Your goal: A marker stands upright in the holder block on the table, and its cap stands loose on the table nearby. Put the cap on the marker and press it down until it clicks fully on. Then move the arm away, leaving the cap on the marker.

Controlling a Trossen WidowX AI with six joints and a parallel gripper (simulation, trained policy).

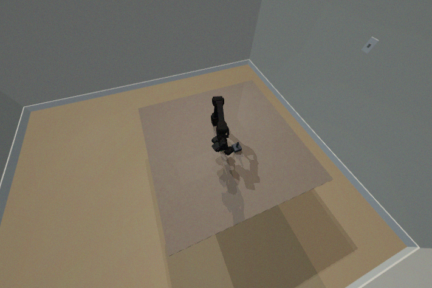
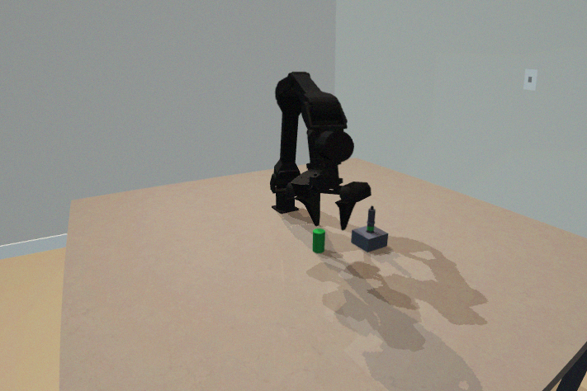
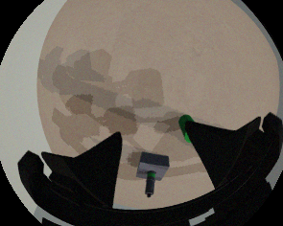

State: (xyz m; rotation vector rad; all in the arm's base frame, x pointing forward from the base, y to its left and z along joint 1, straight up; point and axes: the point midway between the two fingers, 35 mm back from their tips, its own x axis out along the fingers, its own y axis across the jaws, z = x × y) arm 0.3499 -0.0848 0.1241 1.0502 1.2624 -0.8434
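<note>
The green marker cap lies 70 mm behind my gripper tip, 60 mm below it and 20 mm to the left of it. Also, from my gripper tip: grey holder block (150 mm to the left, 70 mm below, 30 mm behind).
</note>
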